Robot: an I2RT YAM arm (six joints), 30 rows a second.
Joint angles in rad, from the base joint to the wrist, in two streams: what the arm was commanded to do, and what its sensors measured. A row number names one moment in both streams.
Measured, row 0:
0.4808, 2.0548, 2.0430, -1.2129, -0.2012, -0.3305
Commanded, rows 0 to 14:
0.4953, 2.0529, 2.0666, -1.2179, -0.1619, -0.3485
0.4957, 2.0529, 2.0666, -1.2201, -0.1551, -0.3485
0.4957, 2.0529, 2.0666, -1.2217, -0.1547, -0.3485
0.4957, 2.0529, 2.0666, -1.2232, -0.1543, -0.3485
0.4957, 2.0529, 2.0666, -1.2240, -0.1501, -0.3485
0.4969, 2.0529, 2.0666, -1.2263, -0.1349, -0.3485
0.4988, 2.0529, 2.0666, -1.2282, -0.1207, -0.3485
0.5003, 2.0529, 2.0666, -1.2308, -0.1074, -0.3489
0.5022, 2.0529, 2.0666, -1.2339, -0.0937, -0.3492
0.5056, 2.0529, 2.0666, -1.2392, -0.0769, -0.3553
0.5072, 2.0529, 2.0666, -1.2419, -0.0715, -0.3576
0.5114, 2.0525, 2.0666, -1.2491, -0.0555, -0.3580
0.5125, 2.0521, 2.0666, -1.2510, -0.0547, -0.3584
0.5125, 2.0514, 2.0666, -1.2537, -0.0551, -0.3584
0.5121, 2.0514, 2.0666, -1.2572, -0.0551, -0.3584
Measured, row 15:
0.5011, 2.0548, 2.0430, -1.2495, -0.0856, -0.3428
